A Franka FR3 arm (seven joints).
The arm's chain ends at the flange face. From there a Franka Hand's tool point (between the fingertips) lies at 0.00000 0.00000 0.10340 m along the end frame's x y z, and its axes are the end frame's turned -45 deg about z.
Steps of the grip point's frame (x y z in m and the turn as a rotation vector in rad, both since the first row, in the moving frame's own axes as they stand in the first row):
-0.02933 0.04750 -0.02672 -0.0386 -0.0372 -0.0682
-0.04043 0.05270 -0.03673 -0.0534 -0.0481 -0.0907
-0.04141 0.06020 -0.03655 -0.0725 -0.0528 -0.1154
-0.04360 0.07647 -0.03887 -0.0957 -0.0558 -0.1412
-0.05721 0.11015 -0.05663 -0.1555 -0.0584 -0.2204
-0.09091 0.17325 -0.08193 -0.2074 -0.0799 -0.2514
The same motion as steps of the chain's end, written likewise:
0.01256 0.04880 -0.02657 -0.0536 0.0010 -0.0682
0.00795 0.05847 -0.03646 -0.0718 0.0037 -0.0907
0.01132 0.06280 -0.03613 -0.0886 0.0139 -0.1154
0.01956 0.07409 -0.03824 -0.1071 0.0282 -0.1412
0.02871 0.10368 -0.05521 -0.1513 0.0687 -0.2204
0.04646 0.16734 -0.07940 -0.2032 0.0902 -0.2514

